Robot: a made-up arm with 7 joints. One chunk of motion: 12 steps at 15 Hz.
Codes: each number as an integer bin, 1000 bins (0 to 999) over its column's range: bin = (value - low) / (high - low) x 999, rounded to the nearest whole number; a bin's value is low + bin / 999 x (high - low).
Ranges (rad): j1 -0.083..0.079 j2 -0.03..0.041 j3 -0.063..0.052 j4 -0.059..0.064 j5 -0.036..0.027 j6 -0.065..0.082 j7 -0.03..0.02
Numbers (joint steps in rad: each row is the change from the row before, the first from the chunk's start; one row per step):
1: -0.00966 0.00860 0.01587 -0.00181 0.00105 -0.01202 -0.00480
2: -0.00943 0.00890 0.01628 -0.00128 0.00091 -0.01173 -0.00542
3: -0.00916 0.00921 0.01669 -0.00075 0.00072 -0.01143 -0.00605
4: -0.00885 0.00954 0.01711 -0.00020 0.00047 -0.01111 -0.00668
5: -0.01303 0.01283 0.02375 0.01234 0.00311 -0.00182 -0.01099
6: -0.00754 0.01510 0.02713 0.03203 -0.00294 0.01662 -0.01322
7: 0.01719 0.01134 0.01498 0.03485 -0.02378 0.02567 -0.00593
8: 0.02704 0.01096 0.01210 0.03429 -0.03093 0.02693 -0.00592
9: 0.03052 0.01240 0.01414 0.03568 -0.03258 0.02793 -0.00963
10: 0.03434 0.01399 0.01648 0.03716 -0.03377 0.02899 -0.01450
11: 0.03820 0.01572 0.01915 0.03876 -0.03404 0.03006 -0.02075
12: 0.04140 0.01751 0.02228 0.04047 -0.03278 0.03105 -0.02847
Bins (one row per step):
1: 452 543 685 464 588 360 503
2: 454 547 689 469 585 362 491
3: 455 552 692 473 582 364 479
4: 457 556 696 478 578 366 466
5: 431 603 754 579 620 429 380
6: 465 635 783 739 524 555 335
7: 618 582 677 762 194 616 481
8: 679 576 652 758 80 625 481
9: 700 597 670 769 54 632 407
10: 724 619 690 781 35 639 310
11: 747 643 714 794 31 646 185
12: 767 668 741 808 51 653 31

